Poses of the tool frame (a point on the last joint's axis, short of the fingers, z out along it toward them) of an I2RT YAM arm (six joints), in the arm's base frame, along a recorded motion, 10 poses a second.
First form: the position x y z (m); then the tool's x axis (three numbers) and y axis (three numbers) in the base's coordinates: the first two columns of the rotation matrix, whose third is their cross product.
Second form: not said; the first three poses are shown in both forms.
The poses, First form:
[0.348 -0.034 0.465 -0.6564 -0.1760 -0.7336 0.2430 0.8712 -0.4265]
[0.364 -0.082 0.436 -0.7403 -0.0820 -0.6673 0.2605 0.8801 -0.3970]
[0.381 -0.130 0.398 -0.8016 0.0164 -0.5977 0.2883 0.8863 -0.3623]
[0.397 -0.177 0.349 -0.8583 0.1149 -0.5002 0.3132 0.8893 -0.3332]
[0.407 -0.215 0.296 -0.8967 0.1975 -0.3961 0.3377 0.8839 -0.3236]
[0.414 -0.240 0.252 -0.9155 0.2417 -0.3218 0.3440 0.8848 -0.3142]
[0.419 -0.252 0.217 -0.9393 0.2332 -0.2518 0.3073 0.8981 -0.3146]
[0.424 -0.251 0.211 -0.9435 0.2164 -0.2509 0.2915 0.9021 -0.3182]
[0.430 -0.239 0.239 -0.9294 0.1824 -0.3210 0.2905 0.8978 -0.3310]
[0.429 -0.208 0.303 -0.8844 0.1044 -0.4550 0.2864 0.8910 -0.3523]
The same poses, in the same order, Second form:
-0.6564 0.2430 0.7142 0.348; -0.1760 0.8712 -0.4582 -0.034; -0.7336 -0.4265 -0.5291 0.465; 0 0 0 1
-0.7403 0.2605 0.6198 0.364; -0.0820 0.8801 -0.4677 -0.082; -0.6673 -0.3970 -0.6302 0.436; 0 0 0 1
-0.8016 0.2883 0.5238 0.381; 0.0164 0.8863 -0.4627 -0.130; -0.5977 -0.3623 -0.7152 0.398; 0 0 0 1
-0.8583 0.3132 0.4065 0.397; 0.1149 0.8893 -0.4426 -0.177; -0.5002 -0.3332 -0.7993 0.349; 0 0 0 1
-0.8967 0.3377 0.2862 0.407; 0.1975 0.8839 -0.4239 -0.215; -0.3961 -0.3236 -0.8593 0.296; 0 0 0 1
-0.9155 0.3440 0.2088 0.414; 0.2417 0.8848 -0.3983 -0.240; -0.3218 -0.3142 -0.8932 0.252; 0 0 0 1
-0.9393 0.3073 0.1528 0.419; 0.2332 0.8981 -0.3729 -0.252; -0.2518 -0.3146 -0.9152 0.217; 0 0 0 1
-0.9435 0.2915 0.1575 0.424; 0.2164 0.9021 -0.3734 -0.251; -0.2509 -0.3182 -0.9142 0.211; 0 0 0 1
-0.9294 0.2905 0.2278 0.430; 0.1824 0.8978 -0.4009 -0.239; -0.3210 -0.3310 -0.8874 0.239; 0 0 0 1
-0.8844 0.2864 0.3686 0.429; 0.1044 0.8910 -0.4419 -0.208; -0.4550 -0.3523 -0.8179 0.303; 0 0 0 1

